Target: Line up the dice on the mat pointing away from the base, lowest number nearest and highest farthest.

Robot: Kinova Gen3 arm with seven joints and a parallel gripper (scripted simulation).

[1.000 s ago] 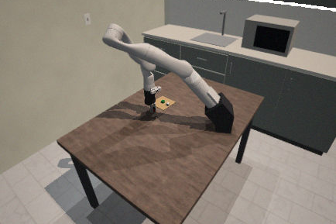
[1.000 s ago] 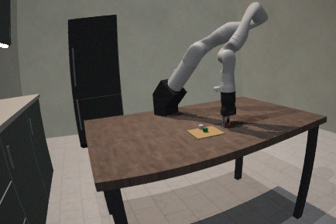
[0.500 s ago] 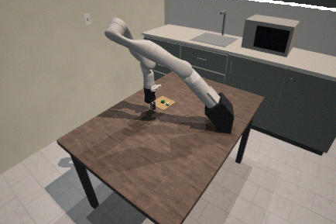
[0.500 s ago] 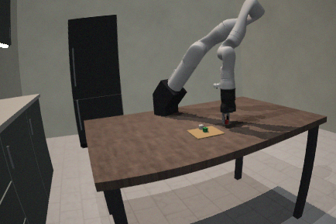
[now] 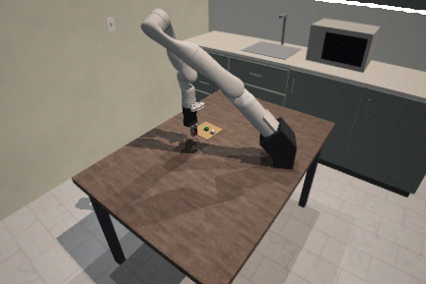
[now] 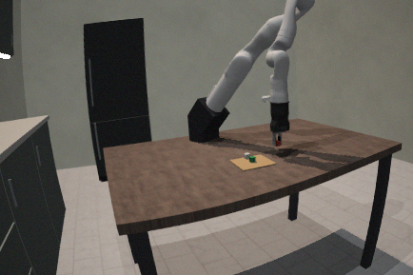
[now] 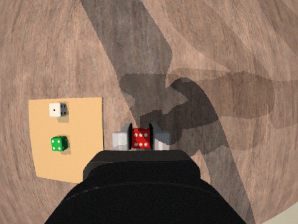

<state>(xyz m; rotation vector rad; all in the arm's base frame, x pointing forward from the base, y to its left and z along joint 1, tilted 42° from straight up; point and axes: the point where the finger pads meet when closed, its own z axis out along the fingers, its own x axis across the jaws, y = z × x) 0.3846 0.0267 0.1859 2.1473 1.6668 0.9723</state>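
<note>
Now: hand 13 cm to the left of the green die, 5 cm above it and 1 cm short of it. The rest, counted from my hand: red die 1 cm below; white die 12 cm to the right, 5 cm below, 4 cm behind; tan mat 13 cm to the right, 6 cm below, 1 cm ahead.
</note>
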